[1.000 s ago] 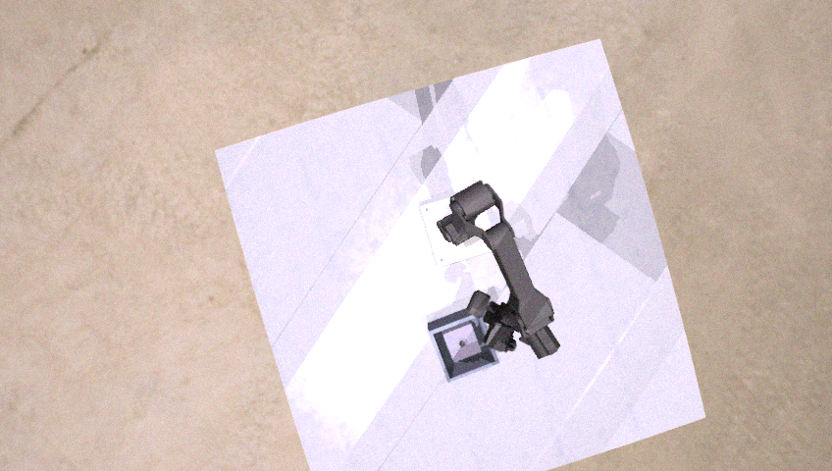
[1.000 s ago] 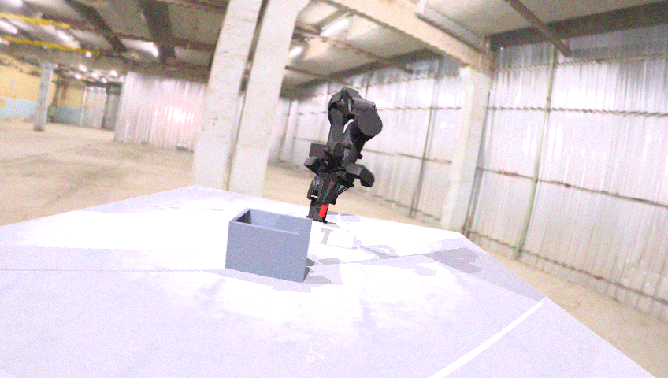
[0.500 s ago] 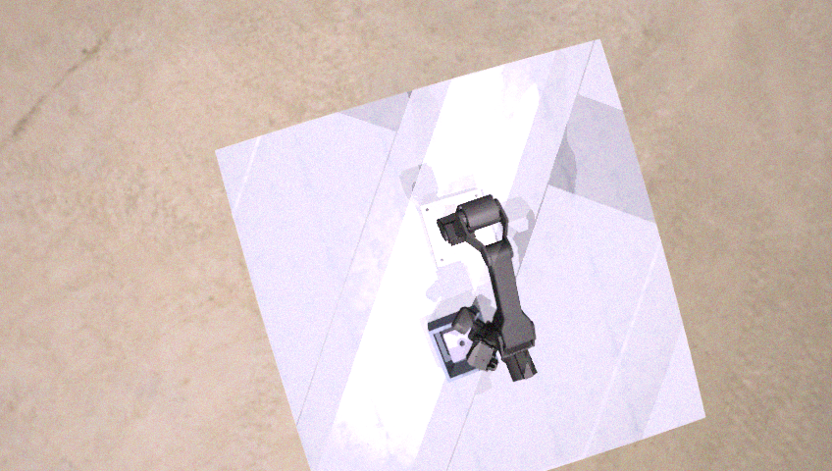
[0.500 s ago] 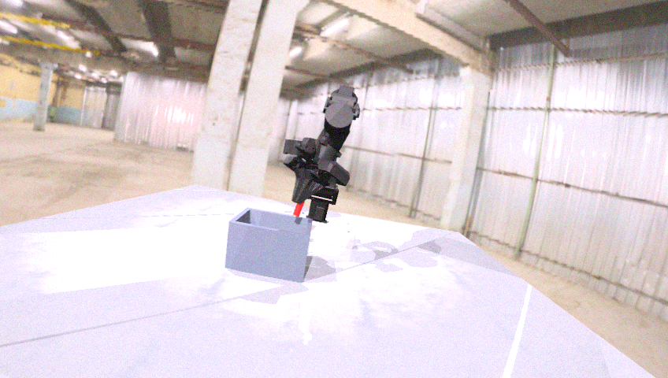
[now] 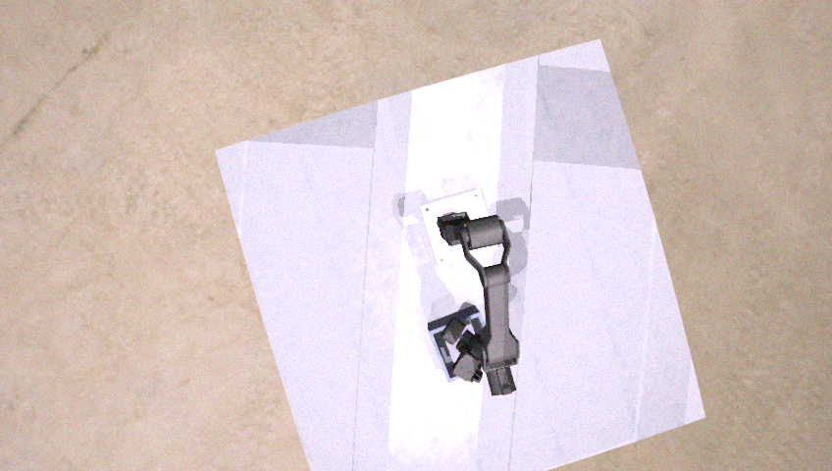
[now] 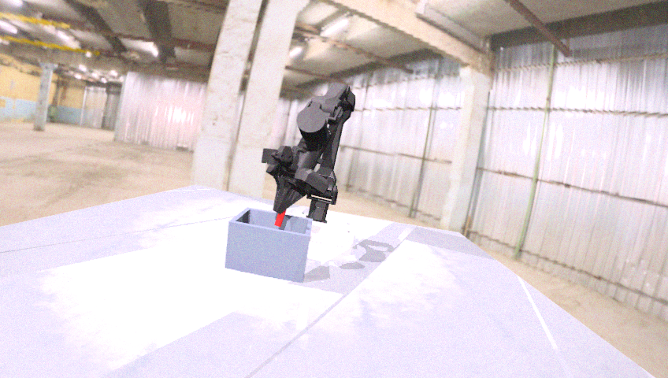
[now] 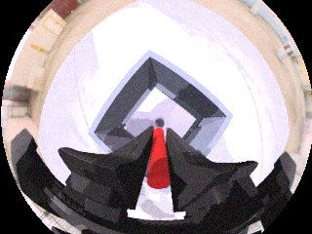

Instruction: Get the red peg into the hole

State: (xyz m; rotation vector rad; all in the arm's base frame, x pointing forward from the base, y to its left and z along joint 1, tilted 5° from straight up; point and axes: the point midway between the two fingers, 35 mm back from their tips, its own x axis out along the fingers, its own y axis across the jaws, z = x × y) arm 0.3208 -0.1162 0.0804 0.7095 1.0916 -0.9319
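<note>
Right now my gripper tip is 1 cm to the right of the red peg, 1 cm below it and 1 cm past it. The rest, counted from my gripper tip: grey box (9 cm below).
</note>
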